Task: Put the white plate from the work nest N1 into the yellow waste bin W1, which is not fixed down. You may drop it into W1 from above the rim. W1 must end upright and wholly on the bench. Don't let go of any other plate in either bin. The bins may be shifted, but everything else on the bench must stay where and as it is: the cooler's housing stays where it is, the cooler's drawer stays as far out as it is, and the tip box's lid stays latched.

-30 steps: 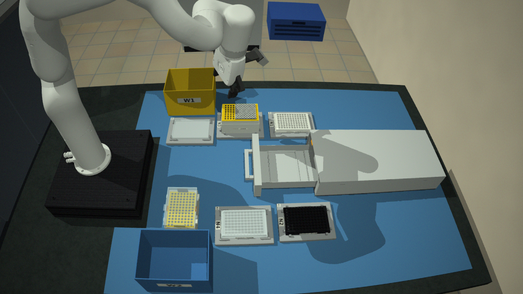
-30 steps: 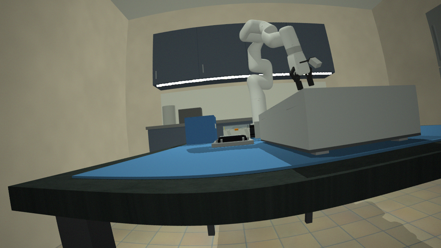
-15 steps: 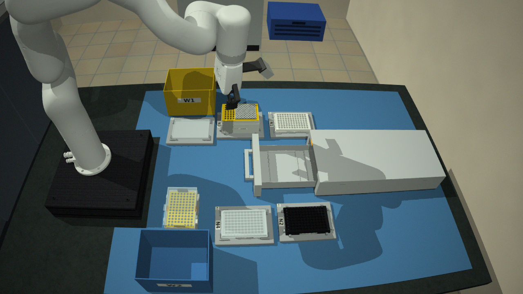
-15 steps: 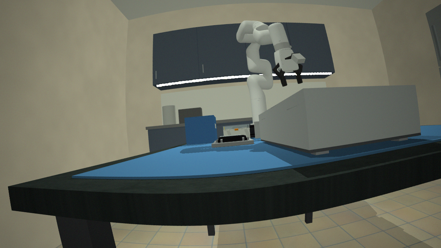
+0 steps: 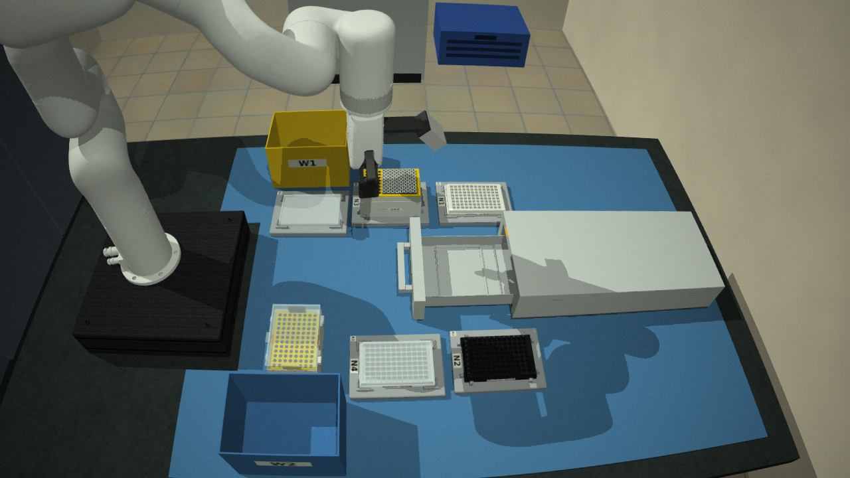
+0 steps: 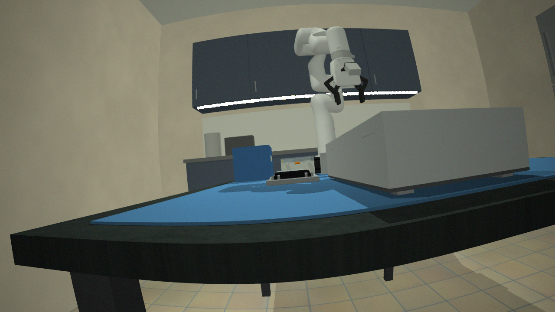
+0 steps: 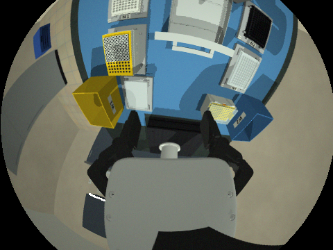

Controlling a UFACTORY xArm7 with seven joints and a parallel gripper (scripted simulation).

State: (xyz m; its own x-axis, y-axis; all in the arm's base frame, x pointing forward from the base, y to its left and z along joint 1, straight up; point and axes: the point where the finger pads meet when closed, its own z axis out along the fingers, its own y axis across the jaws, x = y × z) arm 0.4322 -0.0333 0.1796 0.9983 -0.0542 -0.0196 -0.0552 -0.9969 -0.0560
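The white plate is 250 mm ahead of my hand, 230 mm below it and 110 mm to the left of it. The rest, counted from my hand: yellow tip rack (190 mm below, 140 mm to the left, 60 mm ahead); then clear plate (240 mm to the right, 230 mm below); then drawer (220 mm below, 210 mm ahead, 80 mm to the right).
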